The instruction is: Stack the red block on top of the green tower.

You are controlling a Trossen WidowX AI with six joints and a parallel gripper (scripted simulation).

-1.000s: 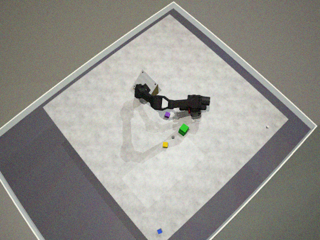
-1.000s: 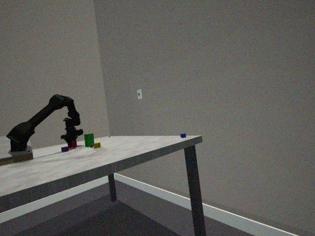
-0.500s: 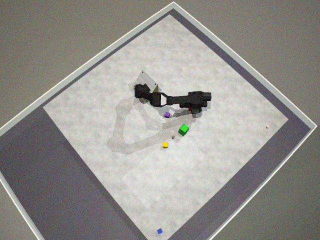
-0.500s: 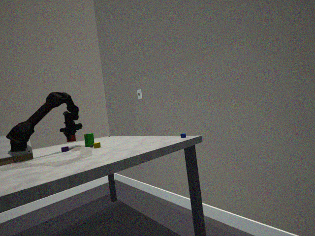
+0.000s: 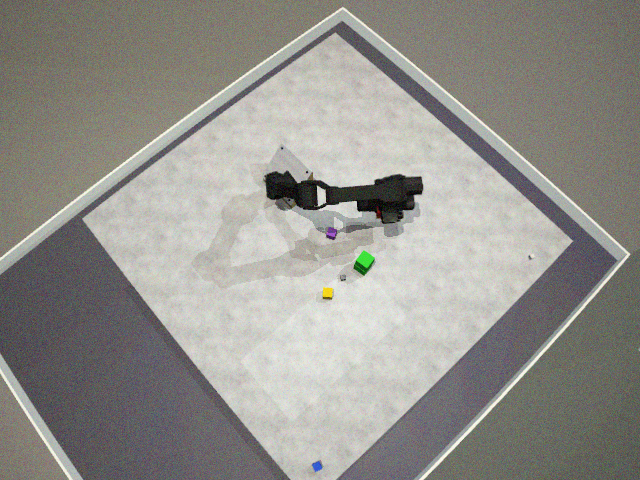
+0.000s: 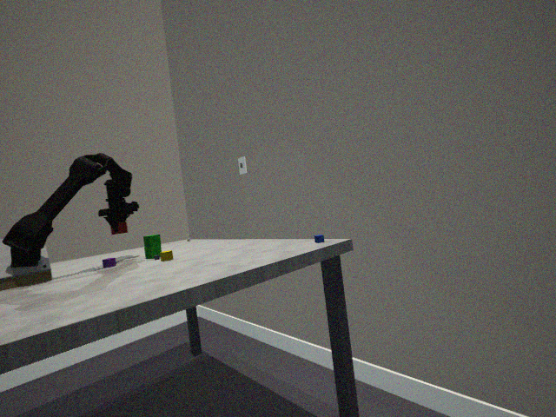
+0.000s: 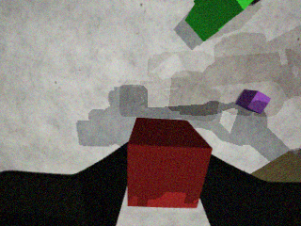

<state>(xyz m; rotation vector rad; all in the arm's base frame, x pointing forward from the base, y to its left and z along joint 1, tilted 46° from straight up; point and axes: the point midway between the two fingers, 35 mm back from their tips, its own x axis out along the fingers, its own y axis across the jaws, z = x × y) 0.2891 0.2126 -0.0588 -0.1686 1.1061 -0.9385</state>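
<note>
Right now my gripper tip is 8 cm short of the grey cube, 23 cm to the left of it and 11 cm above it. Also, from my gripper tip: red block: 2 cm above; then yellow block: 10 cm ahead, 31 cm to the right, 11 cm below; then purple block: 7 cm behind, 16 cm to the right, 11 cm below.
</note>
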